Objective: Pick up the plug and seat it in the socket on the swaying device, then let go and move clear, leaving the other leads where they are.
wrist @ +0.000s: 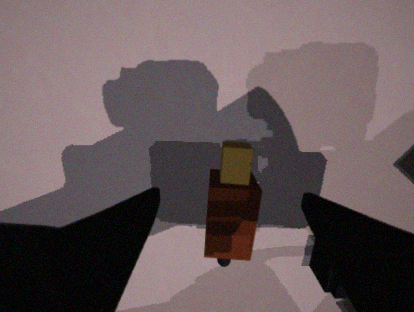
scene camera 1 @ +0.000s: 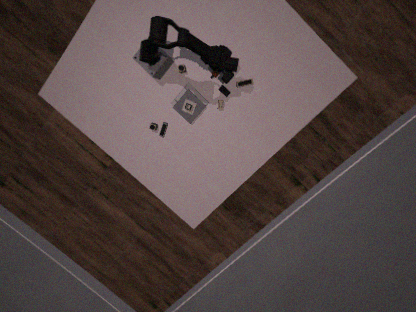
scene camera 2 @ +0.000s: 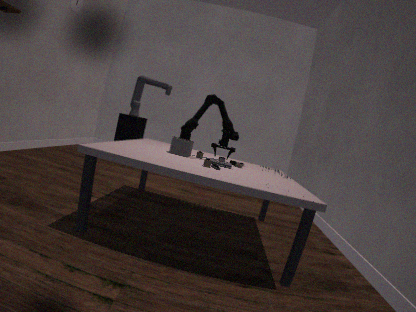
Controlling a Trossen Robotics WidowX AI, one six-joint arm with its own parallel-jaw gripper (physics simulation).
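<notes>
The plug (scene camera 1: 215, 74) (wrist: 231, 220) has an orange-red body and a yellow tip. It lies on the table, its tip toward the upper part of the wrist view. My gripper (scene camera 2: 223, 156) (wrist: 230, 196) is open, its two black fingers on either side of the plug and apart from it. In scene camera 1 the arm partly covers the plug. The device (scene camera 1: 190, 119) is a grey square plate with a pale square socket (scene camera 1: 189, 106) on its middle. It stands nearer the middle of the table than the plug. Details of the socket's opening are too small to tell.
A black block (scene camera 1: 224, 91), a dark bar-shaped part (scene camera 1: 244, 83) and a small beige part (scene camera 1: 221, 104) lie near the plug. A small block (scene camera 1: 182, 69) sits near the grey arm base (scene camera 1: 162, 70) (scene camera 2: 181, 146). Another small block (scene camera 1: 153, 127) and a slotted part (scene camera 1: 164, 129) lie beyond the device.
</notes>
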